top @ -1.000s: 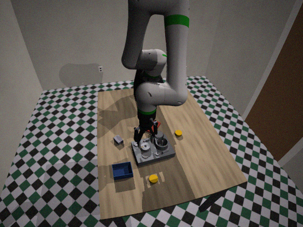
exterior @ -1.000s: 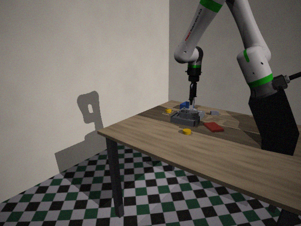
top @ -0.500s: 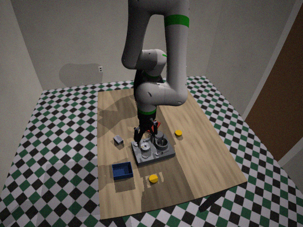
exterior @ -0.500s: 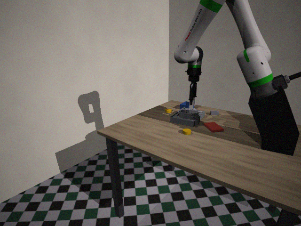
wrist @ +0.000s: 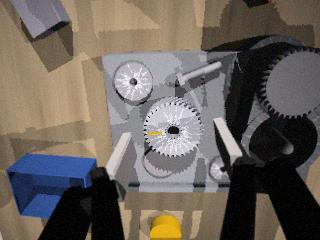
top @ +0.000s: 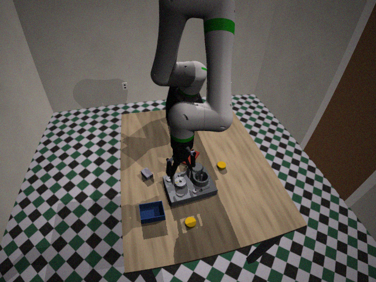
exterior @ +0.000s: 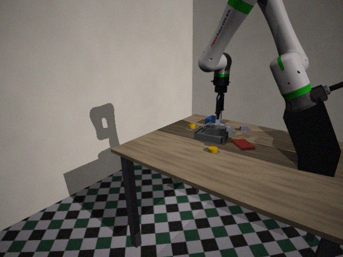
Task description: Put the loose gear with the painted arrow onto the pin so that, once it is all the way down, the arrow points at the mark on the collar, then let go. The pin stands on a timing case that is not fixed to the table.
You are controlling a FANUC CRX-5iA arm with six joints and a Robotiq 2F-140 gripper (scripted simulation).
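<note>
Now: the gear 5 cm below my hand. The rest, counted from my hand: small grey block (14 cm to the right, 14 cm behind, 9 cm below); blue bin (18 cm to the right, 9 cm below, 9 cm ahead); grey bolt (6 cm below, 5 cm behind, 2 cm to the left).
</note>
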